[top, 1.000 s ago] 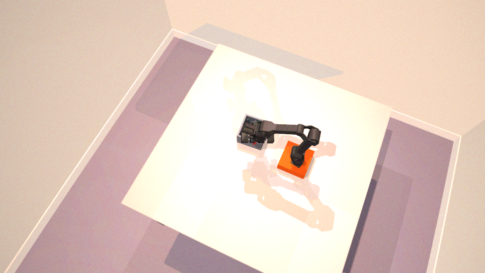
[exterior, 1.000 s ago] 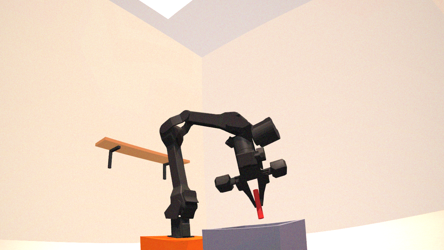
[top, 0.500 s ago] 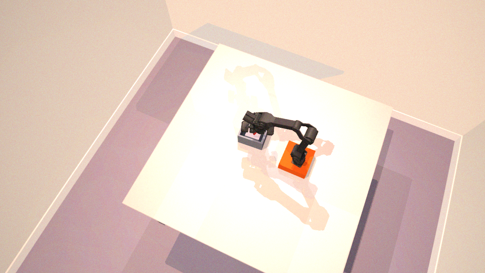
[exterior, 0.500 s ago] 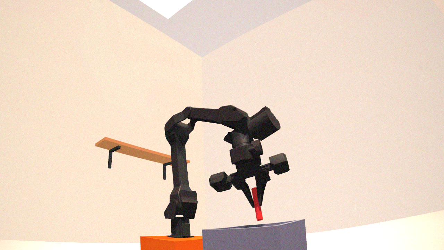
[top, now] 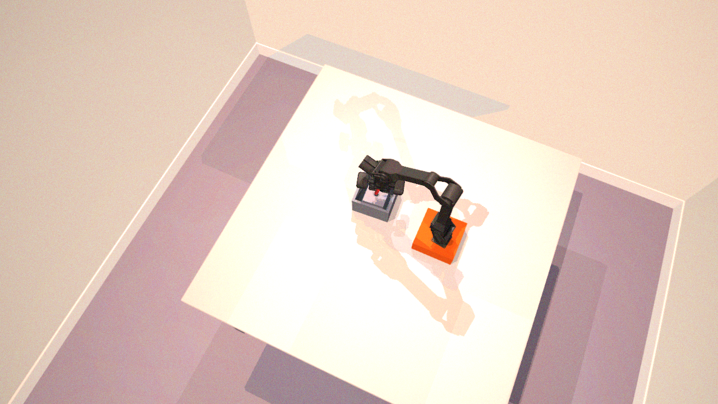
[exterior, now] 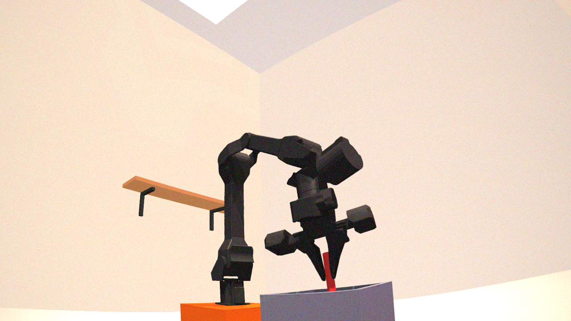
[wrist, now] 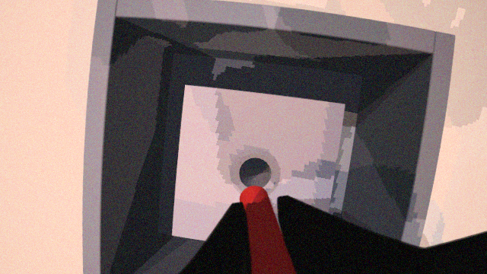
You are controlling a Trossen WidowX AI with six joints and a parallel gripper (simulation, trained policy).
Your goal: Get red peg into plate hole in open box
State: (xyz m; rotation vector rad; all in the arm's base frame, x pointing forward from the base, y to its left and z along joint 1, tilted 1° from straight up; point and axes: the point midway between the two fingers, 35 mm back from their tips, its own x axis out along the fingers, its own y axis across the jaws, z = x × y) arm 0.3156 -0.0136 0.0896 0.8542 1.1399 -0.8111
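Right now the red peg is 10 mm behind my gripper tip, 10 mm to the left of it and 10 mm above it. Round my gripper tip: grey box (90 mm below); pale plate (70 mm below).
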